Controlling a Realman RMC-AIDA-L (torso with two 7-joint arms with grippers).
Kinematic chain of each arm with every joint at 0, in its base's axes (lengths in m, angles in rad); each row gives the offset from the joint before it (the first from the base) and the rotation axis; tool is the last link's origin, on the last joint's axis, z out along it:
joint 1: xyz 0 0 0.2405 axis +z
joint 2: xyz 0 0 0 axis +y
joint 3: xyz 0 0 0.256 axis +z
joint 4: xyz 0 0 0 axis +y
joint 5: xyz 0 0 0.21 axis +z
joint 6: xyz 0 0 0 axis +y
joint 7: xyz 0 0 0.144 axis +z
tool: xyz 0 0 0
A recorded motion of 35 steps. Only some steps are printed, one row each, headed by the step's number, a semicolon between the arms.
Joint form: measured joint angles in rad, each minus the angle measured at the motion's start. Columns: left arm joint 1, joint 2, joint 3, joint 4, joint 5, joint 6, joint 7; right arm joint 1, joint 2, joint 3, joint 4, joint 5, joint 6, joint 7.
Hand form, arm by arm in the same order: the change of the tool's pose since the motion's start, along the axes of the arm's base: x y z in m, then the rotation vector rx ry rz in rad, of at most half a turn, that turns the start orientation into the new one. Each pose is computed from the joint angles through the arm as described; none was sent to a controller.
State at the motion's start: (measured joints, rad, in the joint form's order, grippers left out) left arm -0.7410 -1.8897 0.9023 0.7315 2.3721 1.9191 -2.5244; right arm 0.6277 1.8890 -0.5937 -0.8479 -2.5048 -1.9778 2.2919
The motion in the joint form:
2: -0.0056 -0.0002 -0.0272 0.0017 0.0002 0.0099 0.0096; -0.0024 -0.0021 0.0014 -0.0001 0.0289 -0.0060 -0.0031
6: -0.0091 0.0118 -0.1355 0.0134 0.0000 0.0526 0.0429; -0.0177 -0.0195 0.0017 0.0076 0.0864 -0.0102 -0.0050
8: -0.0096 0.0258 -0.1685 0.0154 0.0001 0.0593 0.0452; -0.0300 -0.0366 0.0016 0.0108 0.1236 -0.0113 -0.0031
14: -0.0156 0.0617 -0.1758 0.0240 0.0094 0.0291 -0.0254; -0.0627 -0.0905 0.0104 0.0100 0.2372 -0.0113 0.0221
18: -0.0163 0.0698 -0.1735 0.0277 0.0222 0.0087 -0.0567; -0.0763 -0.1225 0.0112 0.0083 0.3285 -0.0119 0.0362
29: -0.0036 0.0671 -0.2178 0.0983 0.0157 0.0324 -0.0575; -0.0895 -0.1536 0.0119 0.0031 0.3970 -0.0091 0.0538
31: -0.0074 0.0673 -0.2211 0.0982 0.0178 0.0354 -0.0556; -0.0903 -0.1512 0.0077 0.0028 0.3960 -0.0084 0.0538
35: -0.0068 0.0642 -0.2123 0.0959 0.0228 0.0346 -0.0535; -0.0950 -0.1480 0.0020 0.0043 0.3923 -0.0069 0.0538
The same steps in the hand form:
2: 0.0029 0.0017 0.0026 0.0102 -0.0216 -0.0070; -0.0028 0.0005 0.0011 0.0093 0.0254 0.0116
6: 0.0064 0.0049 0.0191 0.0616 -0.0971 -0.0173; -0.0026 -0.0003 0.0077 0.0359 0.0644 0.0169
8: 0.0056 0.0073 0.0280 0.0896 -0.1094 -0.0128; -0.0011 -0.0007 0.0147 0.0589 0.0825 0.0165
14: 0.0019 0.0173 0.0441 0.1497 -0.0575 0.0461; 0.0011 0.0001 0.0402 0.1441 0.1323 0.0080
18: -0.0009 0.0207 0.0476 0.1726 -0.0276 0.0751; -0.0028 0.0025 0.0563 0.1995 0.1777 0.0247
29: 0.0028 0.0217 0.0609 0.2253 -0.0440 0.0530; -0.0048 0.0039 0.0722 0.2477 0.2021 0.0323
31: 0.0039 0.0222 0.0613 0.2242 -0.0455 0.0491; -0.0047 0.0036 0.0707 0.2433 0.2008 0.0314
35: 0.0032 0.0213 0.0588 0.2140 -0.0381 0.0481; -0.0028 0.0020 0.0683 0.2365 0.1977 0.0241

